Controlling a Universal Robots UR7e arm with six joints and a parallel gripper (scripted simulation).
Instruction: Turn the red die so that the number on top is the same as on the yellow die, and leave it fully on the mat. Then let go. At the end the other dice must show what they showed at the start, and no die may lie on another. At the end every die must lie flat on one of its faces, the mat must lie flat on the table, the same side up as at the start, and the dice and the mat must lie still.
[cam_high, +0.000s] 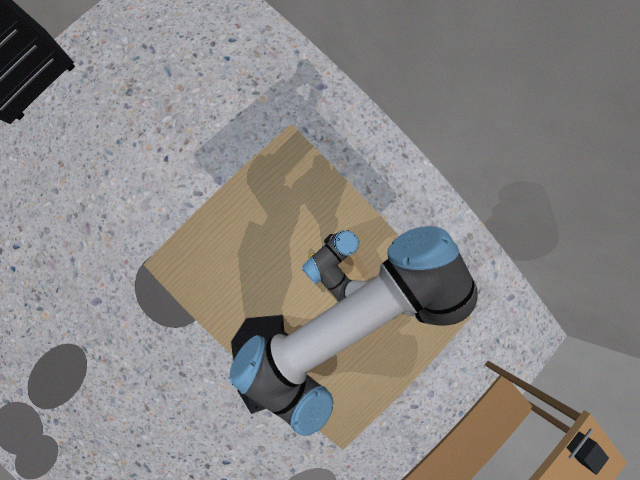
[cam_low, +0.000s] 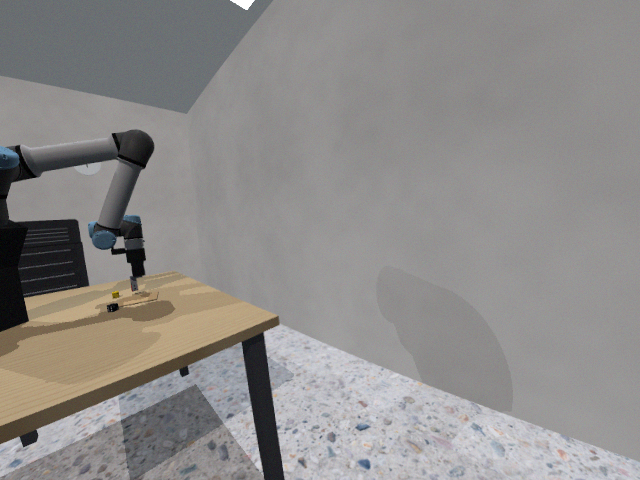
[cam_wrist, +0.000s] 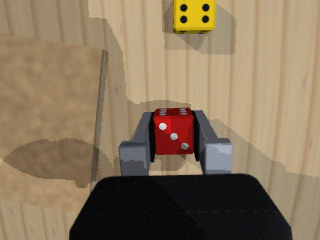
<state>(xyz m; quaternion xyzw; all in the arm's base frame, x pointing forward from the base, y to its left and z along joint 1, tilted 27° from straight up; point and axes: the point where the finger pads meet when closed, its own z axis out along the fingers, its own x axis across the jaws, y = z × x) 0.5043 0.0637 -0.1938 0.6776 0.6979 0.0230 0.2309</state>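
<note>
My hand is 13 cm to the left of the tan mat and 3 cm above it. Also, from my hand: black die: 10 cm behind, 22 cm to the right, 2 cm below; red die: 1 cm below; yellow die: 7 cm behind, 2 cm to the left, 2 cm below.
</note>
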